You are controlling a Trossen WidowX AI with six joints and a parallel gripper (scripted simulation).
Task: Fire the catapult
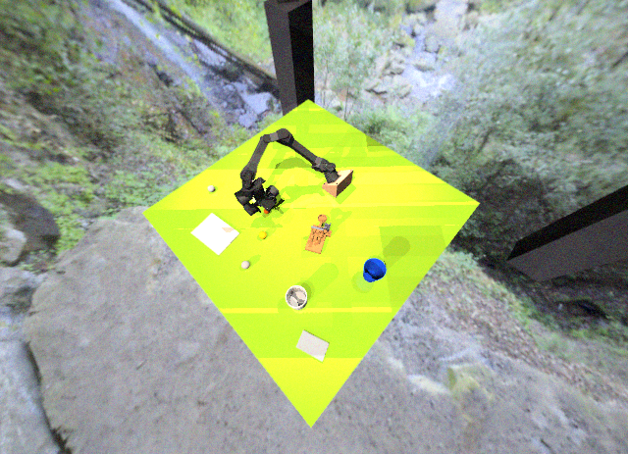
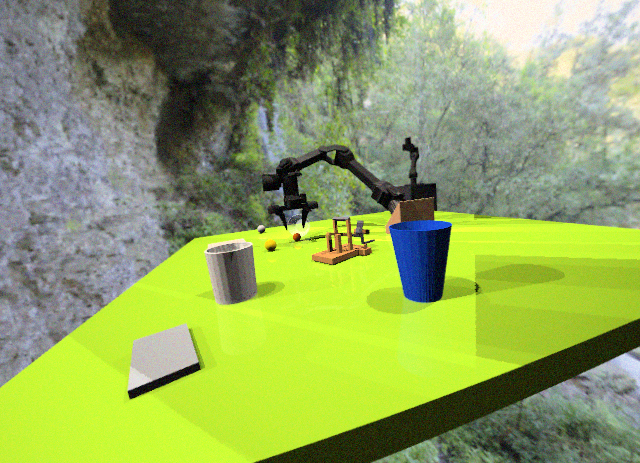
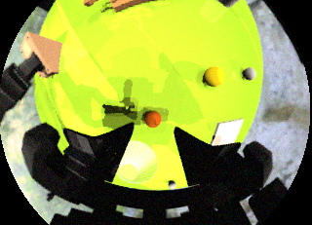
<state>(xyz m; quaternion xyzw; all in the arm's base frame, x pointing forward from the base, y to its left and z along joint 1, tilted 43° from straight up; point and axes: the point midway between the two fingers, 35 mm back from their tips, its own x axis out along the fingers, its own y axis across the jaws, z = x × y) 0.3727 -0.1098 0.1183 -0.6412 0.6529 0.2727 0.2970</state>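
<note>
The orange ball is 3 cm below my gripper tip. Also, from my gripper tip: yellow ball: 11 cm ahead, 9 cm to the left, 3 cm below; then white slab: 26 cm ahead, 11 cm to the right, 4 cm below; then wooden catapult: 10 cm behind, 30 cm to the left, 1 cm above.
</note>
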